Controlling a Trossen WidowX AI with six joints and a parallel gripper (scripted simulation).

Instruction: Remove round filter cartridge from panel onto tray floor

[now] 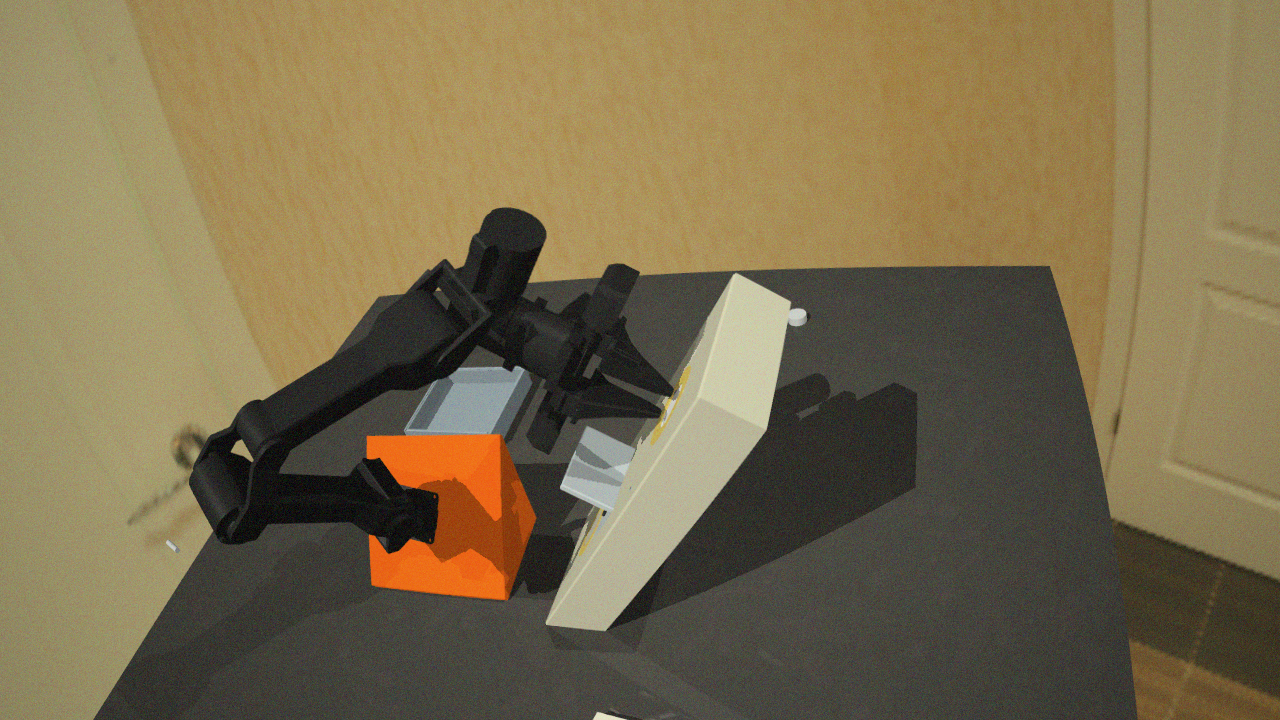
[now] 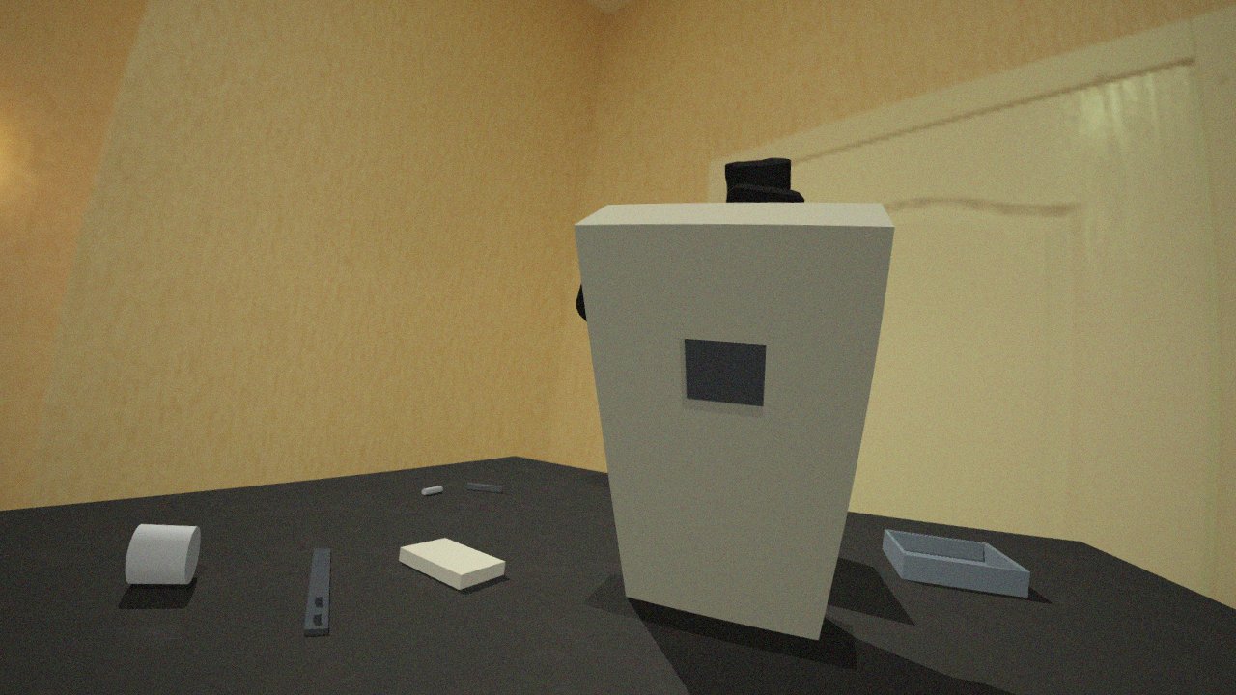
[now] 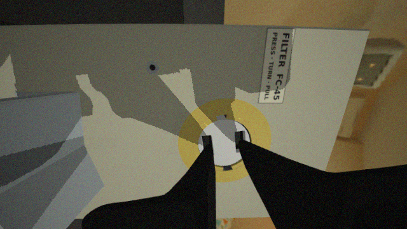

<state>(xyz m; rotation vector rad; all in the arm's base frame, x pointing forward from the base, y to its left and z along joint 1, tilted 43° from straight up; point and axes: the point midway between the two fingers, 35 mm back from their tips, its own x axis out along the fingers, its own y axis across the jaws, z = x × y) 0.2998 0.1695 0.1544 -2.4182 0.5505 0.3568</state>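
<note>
The white round filter cartridge is 2 cm ahead of my gripper tip and 1 cm below it. Round my gripper tip: cream service panel: 3 cm behind, 9 cm below; grey tray: 43 cm behind, 26 cm to the left, 24 cm below.
</note>
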